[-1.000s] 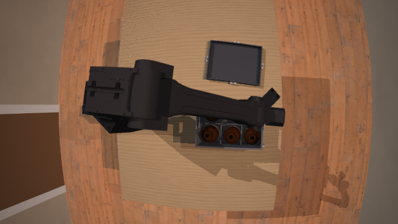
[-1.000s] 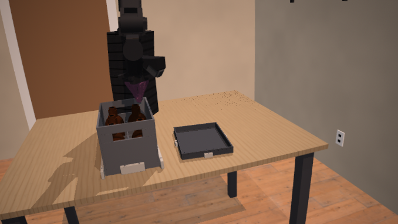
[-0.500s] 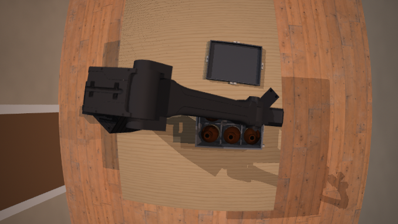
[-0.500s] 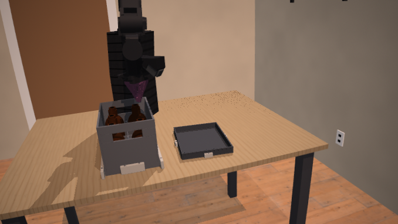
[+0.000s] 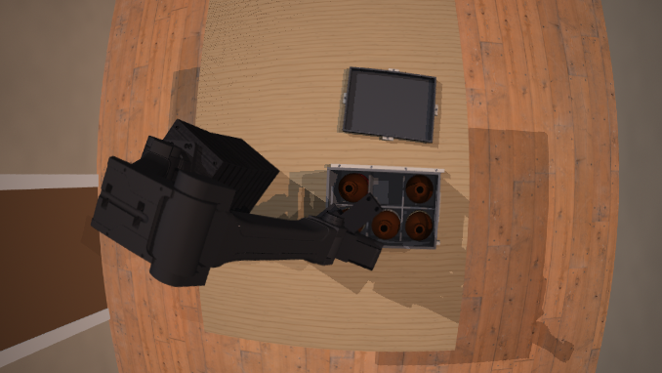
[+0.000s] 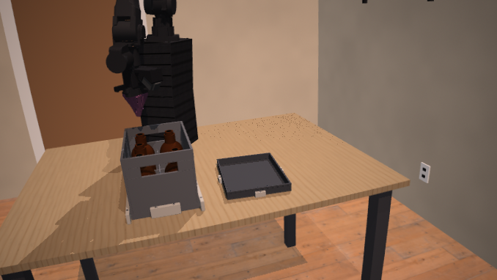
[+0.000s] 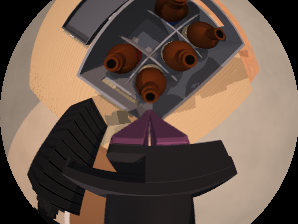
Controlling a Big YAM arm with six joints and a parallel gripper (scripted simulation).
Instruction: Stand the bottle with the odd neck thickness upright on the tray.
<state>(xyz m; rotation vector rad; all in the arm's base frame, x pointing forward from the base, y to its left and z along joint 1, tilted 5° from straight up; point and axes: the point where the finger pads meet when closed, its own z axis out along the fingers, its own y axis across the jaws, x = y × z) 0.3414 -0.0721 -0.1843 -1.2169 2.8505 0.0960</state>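
Now: hand 150 mm above the grey crate, 80 mm short of it and 50 mm to the right of it. The rest, counted from my hand: dark tray (330 mm to the left, 220 mm below, 60 mm ahead).
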